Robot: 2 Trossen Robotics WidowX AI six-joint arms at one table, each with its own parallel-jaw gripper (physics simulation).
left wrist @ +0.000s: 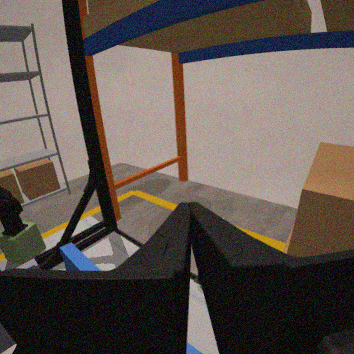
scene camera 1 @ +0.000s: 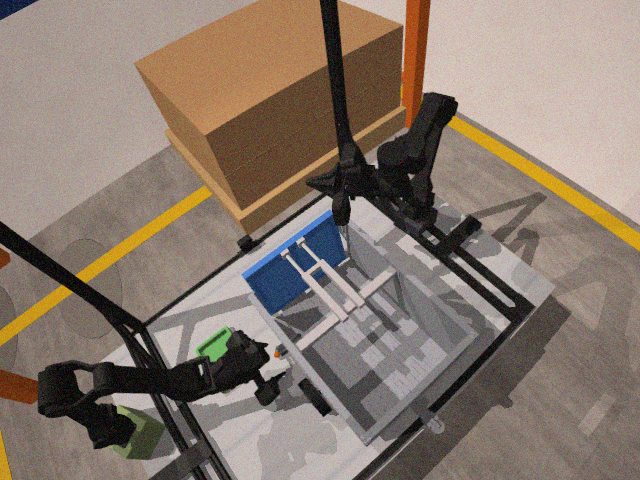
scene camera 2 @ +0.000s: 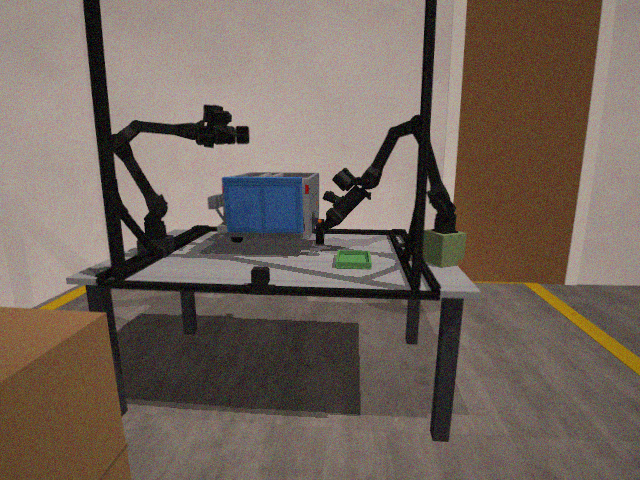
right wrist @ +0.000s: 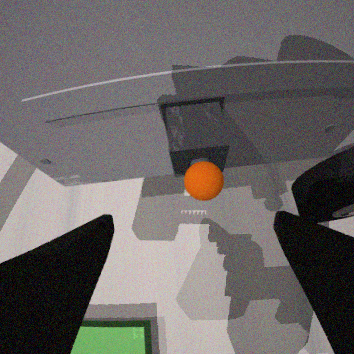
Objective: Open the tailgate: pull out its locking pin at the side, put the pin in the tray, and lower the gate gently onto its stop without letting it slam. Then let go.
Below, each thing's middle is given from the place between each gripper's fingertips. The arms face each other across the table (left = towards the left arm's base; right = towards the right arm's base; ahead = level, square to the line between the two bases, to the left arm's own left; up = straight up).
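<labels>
From my right hand, the orange-knobbed locking pin [right wrist: 203, 180] is 40 mm to the left and 30 mm above, and the grey truck bed [scene camera 1: 374, 338] is 190 mm to the left, 110 mm ahead and 60 mm above.
If you count from my left hand instead, the grey truck bed is 260 mm ahead, 90 mm to the right and 280 mm below, and the orange-knobbed locking pin is 150 mm ahead, 230 mm to the right and 300 mm below. Going by its middle, the orange-knobbed locking pin is nearer to my right hand than to my left hand.
</labels>
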